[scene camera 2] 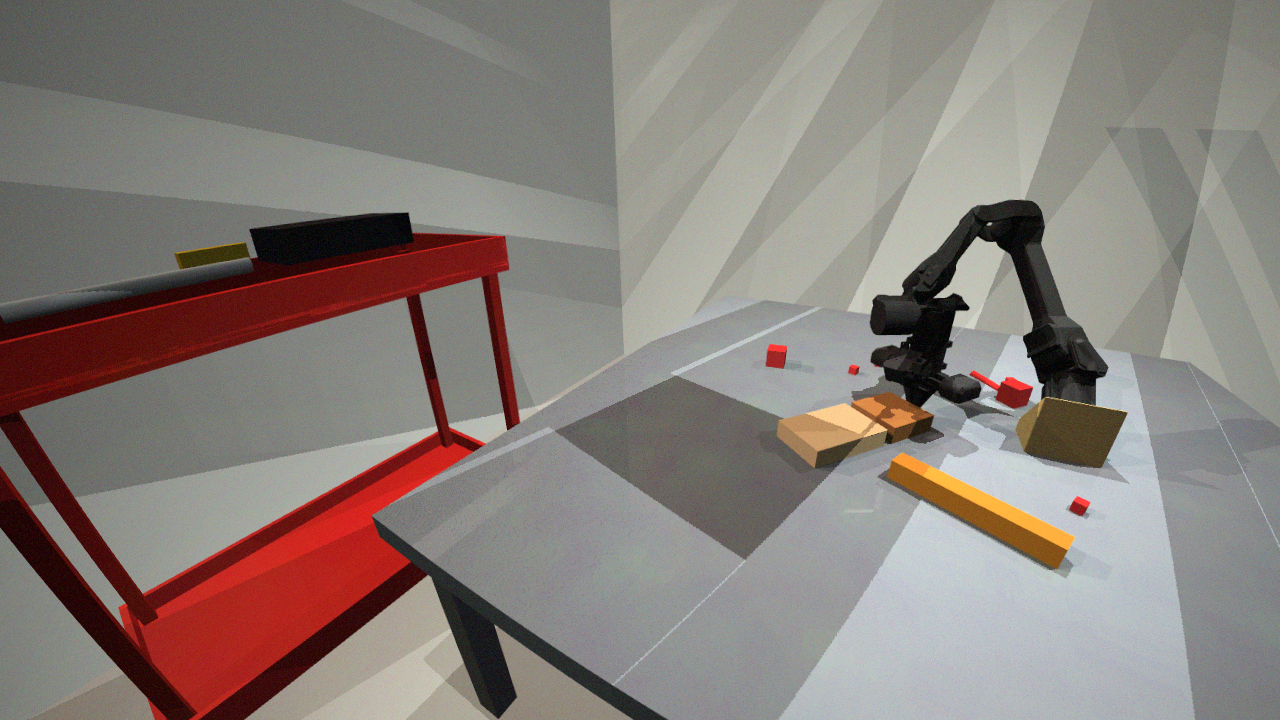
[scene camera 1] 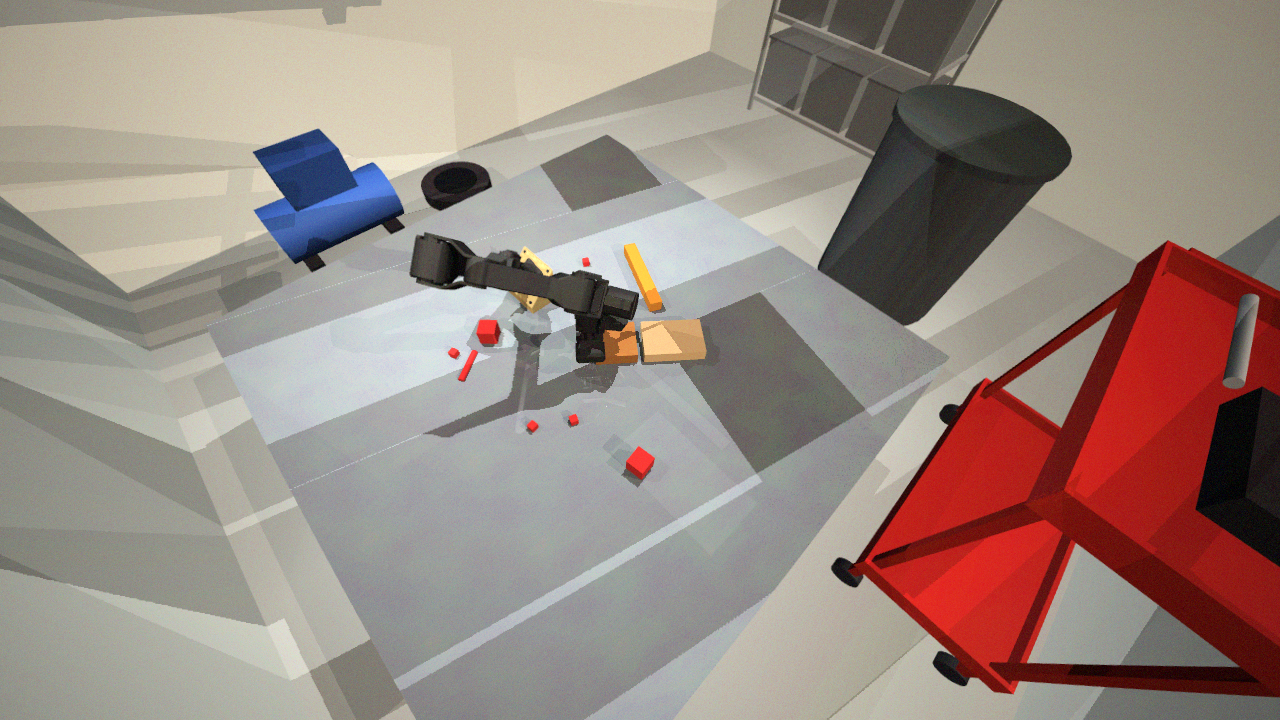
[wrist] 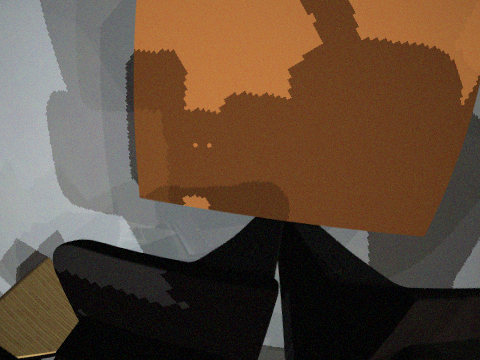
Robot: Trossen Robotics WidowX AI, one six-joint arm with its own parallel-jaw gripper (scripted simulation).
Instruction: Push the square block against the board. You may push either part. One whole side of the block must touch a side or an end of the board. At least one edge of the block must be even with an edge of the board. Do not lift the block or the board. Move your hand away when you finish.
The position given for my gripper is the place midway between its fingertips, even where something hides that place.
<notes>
I see my gripper (scene camera 2: pixel 911 413), a square block (scene camera 2: pixel 903 420), a board (scene camera 2: pixel 822 437) and an orange bar (scene camera 2: pixel 1043 541).
The square block shows as well in scene camera 1 (scene camera 1: pixel 620 347) and in the wrist view (wrist: pixel 351 121). The board also shows in scene camera 1 (scene camera 1: pixel 672 340). The orange bar is seen too in scene camera 1 (scene camera 1: pixel 649 292). The wrist view does not show the board: it is out of frame. The wrist view misses the orange bar: it is out of frame.
</notes>
